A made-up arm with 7 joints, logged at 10 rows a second.
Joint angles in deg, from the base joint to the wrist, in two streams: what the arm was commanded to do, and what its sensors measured. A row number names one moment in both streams.
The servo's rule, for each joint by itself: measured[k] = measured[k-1] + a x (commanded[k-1-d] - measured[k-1]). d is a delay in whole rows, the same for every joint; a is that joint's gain. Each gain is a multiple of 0.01, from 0.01 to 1. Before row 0 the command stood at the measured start. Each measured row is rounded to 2 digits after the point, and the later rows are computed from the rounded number. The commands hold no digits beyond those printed.
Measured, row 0:
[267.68, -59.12, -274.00, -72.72, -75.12, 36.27, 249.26]
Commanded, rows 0 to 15:
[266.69, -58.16, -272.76, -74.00, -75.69, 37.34, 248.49]
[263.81, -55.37, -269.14, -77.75, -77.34, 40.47, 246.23]
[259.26, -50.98, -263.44, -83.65, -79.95, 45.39, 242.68]
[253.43, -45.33, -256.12, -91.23, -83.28, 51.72, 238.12]
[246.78, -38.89, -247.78, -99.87, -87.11, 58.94, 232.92]
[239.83, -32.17, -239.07, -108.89, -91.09, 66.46, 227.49]
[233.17, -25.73, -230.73, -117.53, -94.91, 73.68, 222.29]
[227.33, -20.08, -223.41, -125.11, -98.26, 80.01, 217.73]
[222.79, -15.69, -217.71, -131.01, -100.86, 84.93, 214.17]
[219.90, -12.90, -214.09, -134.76, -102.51, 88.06, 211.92]
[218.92, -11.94, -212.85, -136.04, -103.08, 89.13, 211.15]
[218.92, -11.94, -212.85, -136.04, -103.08, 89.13, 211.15]
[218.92, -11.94, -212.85, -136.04, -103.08, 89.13, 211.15]
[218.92, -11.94, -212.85, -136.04, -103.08, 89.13, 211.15]
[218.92, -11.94, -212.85, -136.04, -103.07, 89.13, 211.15]
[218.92, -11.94, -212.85, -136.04, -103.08, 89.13, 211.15]
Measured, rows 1 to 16:
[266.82, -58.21, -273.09, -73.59, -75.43, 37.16, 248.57]
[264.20, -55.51, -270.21, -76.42, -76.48, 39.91, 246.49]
[259.90, -51.21, -265.27, -81.34, -78.39, 44.46, 243.10]
[254.27, -45.62, -258.59, -88.07, -81.08, 50.49, 238.67]
[247.75, -39.23, -250.70, -96.09, -84.40, 57.50, 233.55]
[240.86, -32.52, -242.21, -104.79, -88.08, 64.94, 228.16]
[234.17, -26.07, -233.83, -113.45, -91.84, 72.19, 222.94]
[228.22, -20.38, -226.22, -121.38, -95.37, 78.68, 218.30]
[223.50, -15.92, -220.01, -127.93, -98.39, 83.87, 214.62]
[220.37, -13.05, -215.69, -132.57, -100.66, 87.35, 212.22]
[219.11, -12.00, -213.62, -134.93, -101.99, 88.83, 211.27]
[218.94, -11.94, -213.06, -135.68, -102.59, 89.08, 211.16]
[218.92, -11.94, -212.91, -135.92, -102.86, 89.12, 211.15]
[218.92, -11.94, -212.87, -136.00, -102.98, 89.13, 211.15]
[218.92, -11.94, -212.86, -136.03, -103.03, 89.13, 211.15]
[218.92, -11.94, -212.85, -136.04, -103.06, 89.13, 211.15]
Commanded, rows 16 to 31:
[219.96, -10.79, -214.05, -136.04, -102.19, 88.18, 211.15]
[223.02, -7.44, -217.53, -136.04, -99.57, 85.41, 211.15]
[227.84, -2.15, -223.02, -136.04, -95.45, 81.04, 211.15]
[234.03, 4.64, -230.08, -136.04, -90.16, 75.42, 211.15]
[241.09, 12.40, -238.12, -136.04, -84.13, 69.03, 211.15]
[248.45, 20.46, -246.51, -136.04, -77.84, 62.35, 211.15]
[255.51, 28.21, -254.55, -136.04, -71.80, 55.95, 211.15]
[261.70, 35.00, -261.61, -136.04, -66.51, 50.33, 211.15]
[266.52, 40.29, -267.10, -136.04, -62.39, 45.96, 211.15]
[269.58, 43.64, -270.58, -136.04, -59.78, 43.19, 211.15]
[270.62, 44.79, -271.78, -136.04, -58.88, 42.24, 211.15]
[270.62, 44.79, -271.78, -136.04, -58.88, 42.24, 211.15]
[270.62, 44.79, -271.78, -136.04, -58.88, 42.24, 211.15]
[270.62, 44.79, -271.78, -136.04, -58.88, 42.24, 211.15]
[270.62, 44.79, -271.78, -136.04, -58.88, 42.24, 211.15]
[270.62, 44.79, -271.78, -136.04, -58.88, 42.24, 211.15]
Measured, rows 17 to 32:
[219.82, -10.85, -213.73, -136.04, -102.58, 88.34, 211.15]
[222.60, -7.61, -216.50, -136.04, -100.92, 85.91, 211.15]
[227.16, -2.42, -221.26, -136.04, -97.91, 81.87, 211.15]
[233.14, 4.29, -227.70, -136.04, -93.65, 76.52, 211.15]
[240.06, 11.99, -235.31, -136.04, -88.41, 70.30, 211.15]
[247.36, 20.04, -243.49, -136.04, -82.60, 63.70, 211.15]
[254.45, 27.80, -251.56, -136.04, -76.66, 57.27, 211.15]
[260.76, 34.64, -258.90, -136.04, -71.08, 51.51, 211.15]
[265.77, 40.01, -264.89, -136.04, -66.30, 46.90, 211.15]
[269.08, 43.46, -269.04, -136.04, -62.71, 43.82, 211.15]
[270.42, 44.72, -271.04, -136.04, -60.60, 42.51, 211.15]
[270.59, 44.79, -271.58, -136.04, -59.65, 42.29, 211.15]
[270.62, 44.79, -271.73, -136.04, -59.23, 42.25, 211.15]
[270.62, 44.79, -271.77, -136.04, -59.04, 42.24, 211.15]
[270.62, 44.79, -271.78, -136.04, -58.95, 42.24, 211.15]
[270.62, 44.79, -271.78, -136.04, -58.91, 42.24, 211.15]

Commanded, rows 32 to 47:
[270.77, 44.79, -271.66, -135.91, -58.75, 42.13, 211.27]
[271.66, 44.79, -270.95, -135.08, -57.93, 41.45, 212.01]
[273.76, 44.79, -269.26, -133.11, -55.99, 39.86, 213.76]
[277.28, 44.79, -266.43, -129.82, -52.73, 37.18, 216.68]
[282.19, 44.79, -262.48, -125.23, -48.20, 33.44, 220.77]
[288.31, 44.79, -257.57, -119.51, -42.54, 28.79, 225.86]
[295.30, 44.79, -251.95, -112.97, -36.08, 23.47, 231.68]
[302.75, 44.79, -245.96, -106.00, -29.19, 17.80, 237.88]
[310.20, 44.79, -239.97, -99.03, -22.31, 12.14, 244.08]
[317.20, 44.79, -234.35, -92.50, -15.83, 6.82, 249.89]
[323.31, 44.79, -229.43, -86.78, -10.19, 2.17, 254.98]
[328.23, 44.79, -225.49, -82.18, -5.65, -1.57, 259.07]
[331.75, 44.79, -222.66, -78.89, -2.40, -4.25, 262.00]
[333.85, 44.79, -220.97, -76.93, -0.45, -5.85, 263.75]
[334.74, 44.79, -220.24, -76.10, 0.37, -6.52, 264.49]
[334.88, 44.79, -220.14, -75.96, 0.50, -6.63, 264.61]
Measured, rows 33 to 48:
[270.75, 44.79, -271.69, -135.95, -58.82, 42.15, 211.26]
[271.54, 44.79, -271.15, -135.36, -58.33, 41.57, 211.93]
[273.47, 44.79, -269.77, -133.83, -57.04, 40.15, 213.56]
[276.78, 44.79, -267.33, -131.10, -54.67, 37.68, 216.34]
[281.49, 44.79, -263.79, -127.11, -51.11, 34.16, 220.28]
[287.42, 44.79, -259.25, -121.94, -46.40, 29.70, 225.25]
[294.28, 44.79, -253.92, -115.84, -40.72, 24.53, 230.97]
[301.65, 44.79, -248.11, -109.15, -34.38, 18.94, 237.12]
[309.09, 44.79, -242.17, -102.27, -27.74, 13.30, 243.31]
[316.15, 44.79, -236.46, -95.63, -21.19, 7.92, 249.17]
[322.38, 44.79, -231.33, -89.61, -15.14, 3.15, 254.34]
[327.47, 44.79, -227.07, -84.56, -9.92, -0.77, 258.55]
[331.19, 44.79, -223.85, -80.70, -5.78, -3.66, 261.62]
[333.50, 44.79, -221.75, -78.14, -2.85, -5.48, 263.52]
[334.58, 44.79, -220.65, -76.75, -1.08, -6.34, 264.38]
[334.84, 44.79, -220.28, -76.21, -0.21, -6.58, 264.58]

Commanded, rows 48 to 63:
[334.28, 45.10, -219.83, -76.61, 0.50, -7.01, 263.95]
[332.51, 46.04, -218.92, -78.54, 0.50, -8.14, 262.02]
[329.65, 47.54, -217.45, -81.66, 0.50, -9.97, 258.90]
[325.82, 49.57, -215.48, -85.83, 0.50, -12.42, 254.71]
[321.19, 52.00, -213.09, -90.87, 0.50, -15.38, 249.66]
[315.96, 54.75, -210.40, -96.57, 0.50, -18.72, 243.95]
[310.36, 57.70, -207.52, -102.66, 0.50, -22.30, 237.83]
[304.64, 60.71, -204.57, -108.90, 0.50, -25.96, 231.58]
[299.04, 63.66, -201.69, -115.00, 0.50, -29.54, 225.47]
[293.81, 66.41, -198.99, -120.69, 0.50, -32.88, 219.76]
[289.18, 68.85, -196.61, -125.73, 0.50, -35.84, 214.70]
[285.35, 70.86, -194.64, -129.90, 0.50, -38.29, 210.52]
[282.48, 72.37, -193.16, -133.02, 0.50, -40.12, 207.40]
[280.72, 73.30, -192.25, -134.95, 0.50, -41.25, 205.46]
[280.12, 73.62, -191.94, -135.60, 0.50, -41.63, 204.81]
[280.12, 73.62, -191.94, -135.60, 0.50, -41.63, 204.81]
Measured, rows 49 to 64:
[334.35, 45.08, -219.95, -76.48, 0.18, -6.94, 264.02]
[332.75, 45.99, -219.20, -77.88, 0.36, -7.94, 262.24]
[330.05, 47.46, -217.92, -80.45, 0.44, -9.62, 259.27]
[326.37, 49.46, -216.14, -84.11, 0.47, -11.94, 255.21]
[321.86, 51.87, -213.91, -88.71, 0.49, -14.80, 250.27]
[316.73, 54.61, -211.35, -94.05, 0.50, -18.05, 244.65]
[311.19, 57.55, -208.55, -99.90, 0.50, -21.58, 238.58]
[305.49, 60.55, -205.64, -106.02, 0.50, -25.22, 232.35]
[299.88, 63.50, -202.76, -112.13, 0.50, -28.81, 226.23]
[294.60, 66.26, -200.01, -117.95, 0.50, -32.19, 220.47]
[289.88, 68.72, -197.53, -123.24, 0.50, -35.22, 215.33]
[285.94, 70.75, -195.42, -127.77, 0.50, -37.77, 211.05]
[282.93, 72.29, -193.77, -131.34, 0.50, -39.72, 207.80]
[281.01, 73.25, -192.66, -133.79, 0.50, -40.99, 205.72]
[280.24, 73.60, -192.13, -135.02, 0.50, -41.52, 204.91]
[280.14, 73.62, -191.99, -135.41, 0.50, -41.61, 204.82]

